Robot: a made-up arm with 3 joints.
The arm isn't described. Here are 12 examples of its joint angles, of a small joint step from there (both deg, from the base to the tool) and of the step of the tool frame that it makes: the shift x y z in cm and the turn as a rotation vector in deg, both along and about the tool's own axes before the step.
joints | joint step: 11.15 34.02 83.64 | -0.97 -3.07 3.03
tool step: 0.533 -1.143 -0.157 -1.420 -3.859 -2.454
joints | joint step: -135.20 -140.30 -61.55 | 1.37 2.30 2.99
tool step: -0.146 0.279 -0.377 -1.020 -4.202 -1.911
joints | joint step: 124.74 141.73 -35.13 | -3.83 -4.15 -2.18
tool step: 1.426 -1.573 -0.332 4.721 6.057 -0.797
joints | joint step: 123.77 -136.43 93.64 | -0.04 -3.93 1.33
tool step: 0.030 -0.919 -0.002 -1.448 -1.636 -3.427
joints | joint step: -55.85 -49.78 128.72 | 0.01 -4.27 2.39
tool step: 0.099 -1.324 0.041 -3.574 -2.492 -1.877
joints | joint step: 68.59 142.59 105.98 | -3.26 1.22 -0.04
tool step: -1.992 -0.411 0.091 -0.410 3.186 0.687
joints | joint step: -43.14 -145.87 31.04 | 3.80 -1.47 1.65
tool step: 0.461 -1.218 1.306 -1.640 -4.237 -1.931
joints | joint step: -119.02 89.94 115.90 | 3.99 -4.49 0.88
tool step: 1.008 0.972 -0.019 0.058 -2.597 -4.962
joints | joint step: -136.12 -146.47 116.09 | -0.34 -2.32 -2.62
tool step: -0.399 -0.466 0.316 -1.481 2.618 -2.355
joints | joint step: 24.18 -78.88 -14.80 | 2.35 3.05 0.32
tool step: -0.002 -0.110 -0.414 -3.713 0.311 -1.799
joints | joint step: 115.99 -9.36 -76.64 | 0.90 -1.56 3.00
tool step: 0.595 -0.398 -0.164 0.641 -1.813 1.490
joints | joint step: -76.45 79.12 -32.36 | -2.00 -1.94 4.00
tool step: 0.701 -1.161 -0.116 2.741 -3.707 -0.837
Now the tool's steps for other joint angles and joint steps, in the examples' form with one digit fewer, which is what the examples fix.
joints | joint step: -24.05 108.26 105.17 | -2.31 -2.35 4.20
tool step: -0.62 -1.78 -0.19 -3.00 -2.87 -0.71
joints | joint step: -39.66 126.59 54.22 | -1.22 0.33 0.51
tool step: -0.30 -0.39 -0.43 -0.69 0.45 -0.12
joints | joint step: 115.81 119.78 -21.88 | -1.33 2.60 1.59
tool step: 0.49 0.12 -0.48 -2.34 -0.93 -0.81
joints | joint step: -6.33 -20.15 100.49 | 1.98 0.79 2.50
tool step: -0.84 0.25 0.04 0.66 -0.44 1.22
